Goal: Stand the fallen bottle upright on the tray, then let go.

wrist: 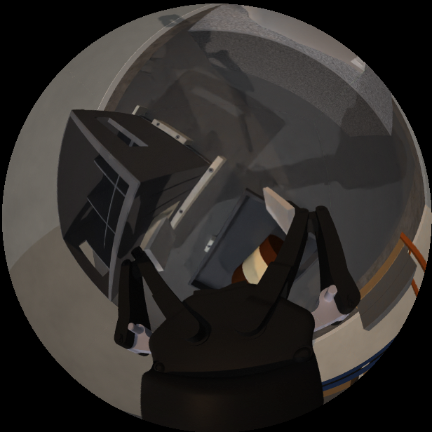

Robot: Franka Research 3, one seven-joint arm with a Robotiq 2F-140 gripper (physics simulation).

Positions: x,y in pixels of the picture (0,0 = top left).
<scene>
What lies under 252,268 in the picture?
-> A brown bottle.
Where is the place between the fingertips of the gripper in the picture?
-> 216,212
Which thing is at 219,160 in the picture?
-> A pale rail.
</scene>
